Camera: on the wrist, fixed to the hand. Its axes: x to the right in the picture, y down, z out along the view.
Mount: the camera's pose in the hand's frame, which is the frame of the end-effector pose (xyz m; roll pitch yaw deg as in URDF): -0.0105 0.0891 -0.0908 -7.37 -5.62 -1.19
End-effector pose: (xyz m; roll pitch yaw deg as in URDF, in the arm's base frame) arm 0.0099 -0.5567 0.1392 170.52 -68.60 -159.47
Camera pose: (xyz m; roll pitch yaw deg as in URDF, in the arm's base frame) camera 0.0788 -0.4530 0.1675 162.60 -62.86 -158.94
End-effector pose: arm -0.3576 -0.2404 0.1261 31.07 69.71 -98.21
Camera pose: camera -0.2309 -0.2249 0.1249 14.98 65.21 -107.58
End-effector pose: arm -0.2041 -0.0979 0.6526 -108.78 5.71 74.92
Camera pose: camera -0.0975 -0.1431 0.5988 -115.60 6.37 80.66
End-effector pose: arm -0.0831 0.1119 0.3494 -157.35 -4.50 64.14
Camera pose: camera 0.0161 0.0479 0.3979 -164.90 0.23 67.40
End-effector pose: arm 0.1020 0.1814 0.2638 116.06 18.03 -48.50
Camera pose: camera 0.1518 0.1892 0.3811 106.98 21.50 -53.36
